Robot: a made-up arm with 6 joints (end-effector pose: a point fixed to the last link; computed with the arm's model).
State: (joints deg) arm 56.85 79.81 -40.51 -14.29 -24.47 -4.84
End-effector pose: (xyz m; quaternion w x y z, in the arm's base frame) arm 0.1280 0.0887 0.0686 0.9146 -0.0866 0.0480 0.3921
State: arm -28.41 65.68 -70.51 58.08 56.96 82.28
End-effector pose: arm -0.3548 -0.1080 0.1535 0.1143 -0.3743 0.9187 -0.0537
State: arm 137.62 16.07 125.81 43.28 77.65 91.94
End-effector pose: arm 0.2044 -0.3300 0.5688 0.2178 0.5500 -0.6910 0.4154
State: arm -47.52 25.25 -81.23 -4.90 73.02 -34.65
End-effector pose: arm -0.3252 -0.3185 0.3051 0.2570 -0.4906 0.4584 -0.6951
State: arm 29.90 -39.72 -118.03 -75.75 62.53 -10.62
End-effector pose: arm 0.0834 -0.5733 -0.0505 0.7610 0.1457 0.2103 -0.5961
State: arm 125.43 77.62 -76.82 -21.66 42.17 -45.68
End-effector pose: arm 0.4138 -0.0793 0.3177 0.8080 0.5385 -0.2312 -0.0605
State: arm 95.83 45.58 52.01 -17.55 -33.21 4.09
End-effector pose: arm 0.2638 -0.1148 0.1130 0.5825 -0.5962 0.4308 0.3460
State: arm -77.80 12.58 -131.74 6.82 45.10 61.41
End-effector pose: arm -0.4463 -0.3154 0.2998 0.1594 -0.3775 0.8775 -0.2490
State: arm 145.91 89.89 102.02 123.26 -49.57 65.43
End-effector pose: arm 0.1902 0.0961 0.4401 0.8742 0.3039 0.1410 0.3514
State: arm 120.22 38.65 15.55 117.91 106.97 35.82
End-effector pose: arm 0.1211 -0.1732 0.3722 0.3609 0.0376 -0.4987 -0.7872
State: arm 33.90 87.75 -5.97 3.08 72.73 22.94
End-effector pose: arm 0.0381 -0.1055 -0.0425 0.6091 -0.4809 0.6306 -0.0120
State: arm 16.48 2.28 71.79 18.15 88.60 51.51
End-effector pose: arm 0.0862 -0.3771 0.1470 0.4501 0.7270 -0.5015 0.1319
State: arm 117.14 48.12 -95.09 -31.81 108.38 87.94
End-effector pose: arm 0.4858 0.1009 0.2552 0.8497 0.0771 0.3143 0.4163
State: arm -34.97 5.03 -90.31 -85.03 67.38 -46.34
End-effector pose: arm -0.4328 -0.3475 0.0721 0.2195 -0.0815 0.7181 -0.6553
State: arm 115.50 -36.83 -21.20 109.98 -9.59 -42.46
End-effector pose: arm 0.3459 -0.2763 0.3135 0.0368 -0.7400 -0.0473 -0.6700
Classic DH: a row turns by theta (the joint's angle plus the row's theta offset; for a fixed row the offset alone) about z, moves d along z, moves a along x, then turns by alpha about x. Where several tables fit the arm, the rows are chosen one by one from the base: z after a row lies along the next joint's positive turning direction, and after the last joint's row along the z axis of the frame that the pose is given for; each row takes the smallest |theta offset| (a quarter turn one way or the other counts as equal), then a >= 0, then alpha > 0; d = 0 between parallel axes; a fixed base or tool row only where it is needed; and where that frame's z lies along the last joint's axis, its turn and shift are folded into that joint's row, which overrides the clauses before.
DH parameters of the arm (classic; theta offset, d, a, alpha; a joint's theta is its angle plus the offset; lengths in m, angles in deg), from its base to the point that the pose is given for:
base (fixed): 0.63 0.3072 0.0389 94.08
joint 1: -89.96 0.1954 0.0634 -89.38
joint 2: -4.08 -0.121 0.21 -90
joint 3: 90 -0.03 0.05 -90
joint 4: -72.46 0.108 -0.0381 -80.75
joint 5: 87.09 -0.0067 -0.0132 107.3
joint 6: 57.02 -0.1276 0.0829 65.98
tool (fixed): -69.76 0.1278 0 0

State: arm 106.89 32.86 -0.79 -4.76 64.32 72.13
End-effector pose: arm 0.3059 -0.2583 0.0580 0.5871 -0.2947 0.7091 -0.2564
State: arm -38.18 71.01 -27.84 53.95 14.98 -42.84
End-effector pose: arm -0.0665 -0.0748 0.2117 0.8277 -0.3318 0.4524 0.0092
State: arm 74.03 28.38 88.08 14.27 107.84 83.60
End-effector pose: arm 0.2032 -0.2918 0.2740 0.2401 0.5340 -0.6708 0.4553
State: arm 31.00 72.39 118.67 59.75 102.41 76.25
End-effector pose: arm 0.2425 -0.0012 0.0485 0.0743 -0.9947 0.0211 0.0683
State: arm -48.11 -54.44 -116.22 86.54 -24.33 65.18
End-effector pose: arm -0.1241 -0.4714 0.4052 0.4051 0.8213 -0.0233 0.4011
